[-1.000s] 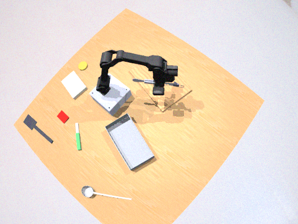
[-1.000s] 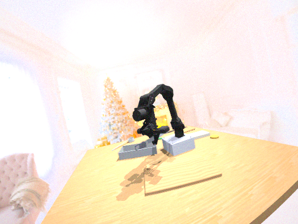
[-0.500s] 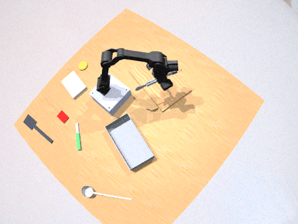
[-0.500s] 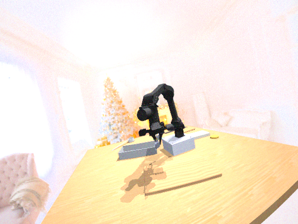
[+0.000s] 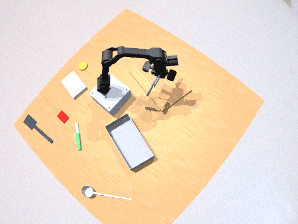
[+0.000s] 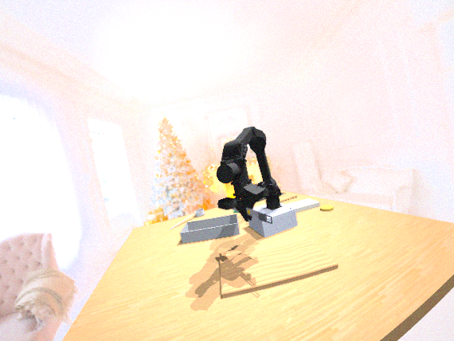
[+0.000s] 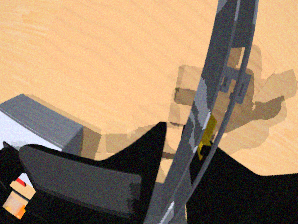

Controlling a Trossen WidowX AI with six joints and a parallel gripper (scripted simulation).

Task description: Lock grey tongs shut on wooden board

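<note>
The yellow slider is 40 mm above my gripper tip and 20 mm to the left of it. The rest, counted from my gripper tip: wooden board 150 mm below, 40 mm to the left, 40 mm behind; then yellow disc 560 mm behind, 190 mm to the right, 150 mm below; then roasting tin 390 mm to the right, 130 mm below, 70 mm ahead.
</note>
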